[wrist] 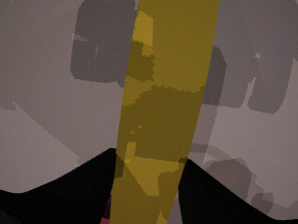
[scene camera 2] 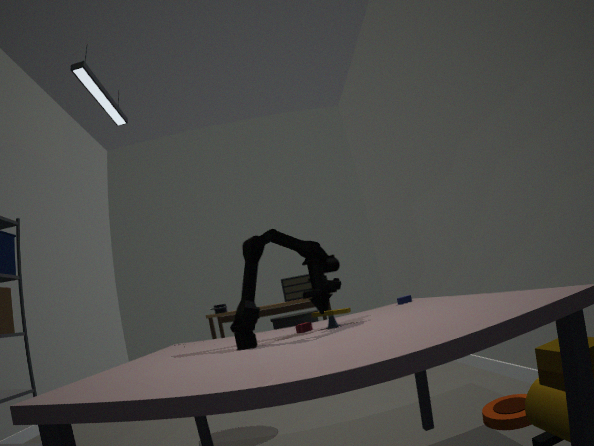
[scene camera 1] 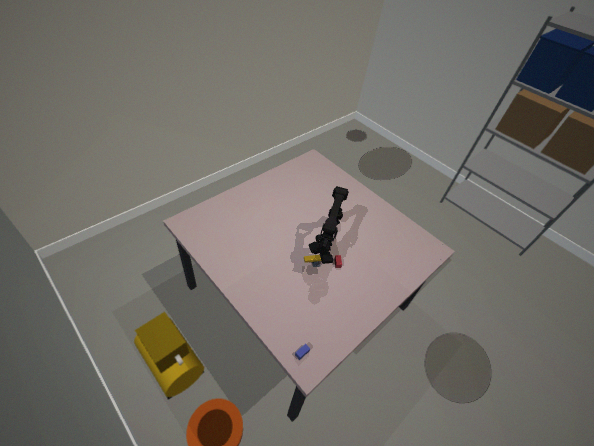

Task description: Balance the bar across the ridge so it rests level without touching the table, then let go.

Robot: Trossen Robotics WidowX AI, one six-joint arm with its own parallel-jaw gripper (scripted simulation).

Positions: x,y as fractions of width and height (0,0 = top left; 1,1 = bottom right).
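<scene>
My gripper (scene camera 2: 0.55,0.70). Same gripper, wrist view (wrist: 0.50,0.72), holding yellow bar (wrist: 0.57,0.25).
</scene>
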